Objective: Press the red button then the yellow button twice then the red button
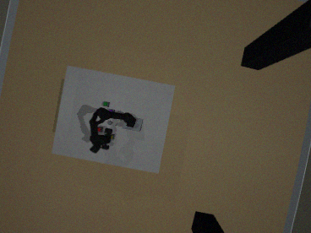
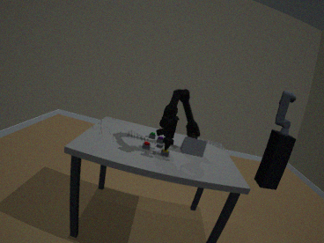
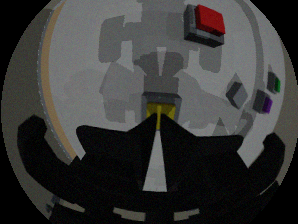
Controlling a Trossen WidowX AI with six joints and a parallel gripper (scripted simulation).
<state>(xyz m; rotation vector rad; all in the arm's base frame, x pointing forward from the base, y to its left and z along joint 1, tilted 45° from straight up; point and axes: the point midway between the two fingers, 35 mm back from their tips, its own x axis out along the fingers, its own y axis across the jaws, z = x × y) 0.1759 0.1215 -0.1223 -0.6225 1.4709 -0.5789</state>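
The yellow button lies 1 cm below my gripper tip. Also, from my gripper tip: red button: 13 cm ahead, 5 cm to the right; green button: 31 cm to the right, 11 cm ahead.
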